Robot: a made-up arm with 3 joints. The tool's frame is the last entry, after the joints. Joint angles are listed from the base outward. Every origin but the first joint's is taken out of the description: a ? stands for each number. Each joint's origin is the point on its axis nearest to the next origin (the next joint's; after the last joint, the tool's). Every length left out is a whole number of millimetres.
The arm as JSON. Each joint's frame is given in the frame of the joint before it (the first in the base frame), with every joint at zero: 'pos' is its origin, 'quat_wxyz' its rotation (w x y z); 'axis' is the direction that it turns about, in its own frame. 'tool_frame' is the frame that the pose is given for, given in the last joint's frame.
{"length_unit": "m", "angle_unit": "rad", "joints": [
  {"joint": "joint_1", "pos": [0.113, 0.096, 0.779], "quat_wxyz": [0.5, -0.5, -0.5, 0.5], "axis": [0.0, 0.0, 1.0]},
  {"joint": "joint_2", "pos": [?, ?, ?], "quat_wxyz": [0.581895, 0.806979, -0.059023, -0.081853], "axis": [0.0, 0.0, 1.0]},
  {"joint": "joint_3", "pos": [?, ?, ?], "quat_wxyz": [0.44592, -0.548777, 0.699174, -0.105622], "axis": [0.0, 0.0, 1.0]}
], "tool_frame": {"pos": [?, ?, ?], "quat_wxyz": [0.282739, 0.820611, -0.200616, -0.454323]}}
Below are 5 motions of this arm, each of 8 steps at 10 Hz.
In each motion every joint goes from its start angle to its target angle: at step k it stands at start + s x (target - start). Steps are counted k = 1, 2, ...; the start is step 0. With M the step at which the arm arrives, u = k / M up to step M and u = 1 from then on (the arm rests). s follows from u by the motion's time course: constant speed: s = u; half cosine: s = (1 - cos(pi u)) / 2; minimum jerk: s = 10 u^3 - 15 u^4 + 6 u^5.
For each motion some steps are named. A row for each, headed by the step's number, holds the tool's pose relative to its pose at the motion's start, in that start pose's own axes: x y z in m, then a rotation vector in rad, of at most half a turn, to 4 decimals.
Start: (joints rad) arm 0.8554 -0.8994 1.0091
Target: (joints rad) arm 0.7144 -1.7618 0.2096
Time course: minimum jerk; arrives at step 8
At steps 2, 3, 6, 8:
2: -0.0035 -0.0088 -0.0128 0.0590 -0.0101 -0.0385
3: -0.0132 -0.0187 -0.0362 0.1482 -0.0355 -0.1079
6: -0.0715 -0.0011 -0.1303 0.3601 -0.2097 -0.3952
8: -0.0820 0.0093 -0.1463 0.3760 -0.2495 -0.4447

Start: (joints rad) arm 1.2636 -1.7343 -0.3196
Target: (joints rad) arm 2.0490 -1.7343 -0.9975
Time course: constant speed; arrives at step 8
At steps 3, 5, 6, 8:
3: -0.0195 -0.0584 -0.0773 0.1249 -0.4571 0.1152
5: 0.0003 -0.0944 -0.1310 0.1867 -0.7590 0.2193
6: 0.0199 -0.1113 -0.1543 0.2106 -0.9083 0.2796
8: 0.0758 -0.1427 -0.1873 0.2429 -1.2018 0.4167

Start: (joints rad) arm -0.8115 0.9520 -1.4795
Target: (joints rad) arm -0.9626 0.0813 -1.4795
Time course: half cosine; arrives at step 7
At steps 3, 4, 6, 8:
3: -0.0174 0.0586 0.0294 -0.3168 -0.0582 0.0437
4: -0.0307 0.0968 0.0354 -0.4988 -0.0935 0.0604
6: -0.0535 0.1576 0.0281 -0.7768 -0.1484 0.0736
8: -0.0570 0.1664 0.0253 -0.8175 -0.1564 0.0742

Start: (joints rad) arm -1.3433 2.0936 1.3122
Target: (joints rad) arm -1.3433 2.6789 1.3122
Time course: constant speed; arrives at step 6
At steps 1, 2, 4, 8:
1: -0.0103 -0.0076 -0.0080 -0.0198 -0.0556 0.0777
2: -0.0194 -0.0160 -0.0164 -0.0397 -0.1112 0.1553
4: -0.0342 -0.0354 -0.0341 -0.0793 -0.2224 0.3107
8: -0.0437 -0.0574 -0.0523 -0.1190 -0.3336 0.4660

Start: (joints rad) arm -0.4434 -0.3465 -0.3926
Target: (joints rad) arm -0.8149 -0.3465 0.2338
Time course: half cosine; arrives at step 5
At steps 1, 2, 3, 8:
1: 0.0035 0.0116 0.0039 -0.0077 0.0461 -0.0428
2: 0.0189 0.0397 0.0131 -0.0255 0.1732 -0.1476
3: 0.0495 0.0689 0.0207 -0.0437 0.3422 -0.2619
8: 0.0957 0.0932 0.0212 -0.0600 0.5448 -0.3674

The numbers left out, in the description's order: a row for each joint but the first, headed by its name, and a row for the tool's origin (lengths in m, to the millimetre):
joint_2: -0.172 0.055 0.0
joint_3: -0.026 -0.084 0.0
tool: -0.312 0.132 0.0

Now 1 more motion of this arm.
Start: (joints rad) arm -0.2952 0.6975 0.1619
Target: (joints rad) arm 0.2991 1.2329 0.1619
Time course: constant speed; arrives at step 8
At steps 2, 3, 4, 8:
2: 0.0319 0.0052 0.0455 -0.0777 0.0855 0.1196
3: 0.0501 0.0106 0.0672 -0.1132 0.1341 0.1770
4: 0.0698 0.0180 0.0879 -0.1464 0.1864 0.2326
8: 0.1599 0.0644 0.1547 -0.2535 0.4294 0.4320

